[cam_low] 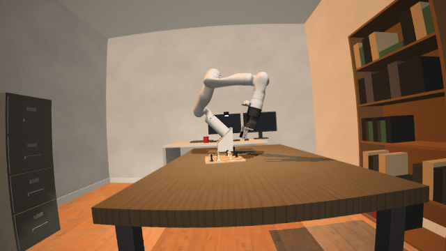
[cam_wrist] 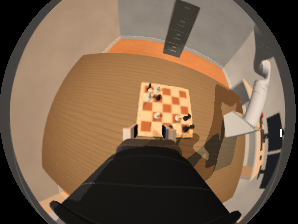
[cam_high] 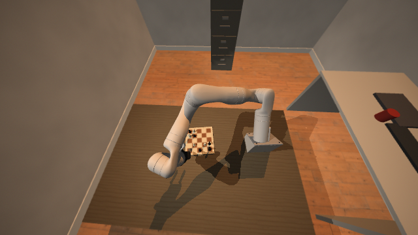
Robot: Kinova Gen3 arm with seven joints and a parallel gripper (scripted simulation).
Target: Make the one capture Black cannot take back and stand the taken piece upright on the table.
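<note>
Right now my hand is 18 cm to the left of the black chess piece and 11 cm above it. From my hand the other things lie so: small chessboard: 14 cm below, 11 cm to the right, 7 cm behind.
</note>
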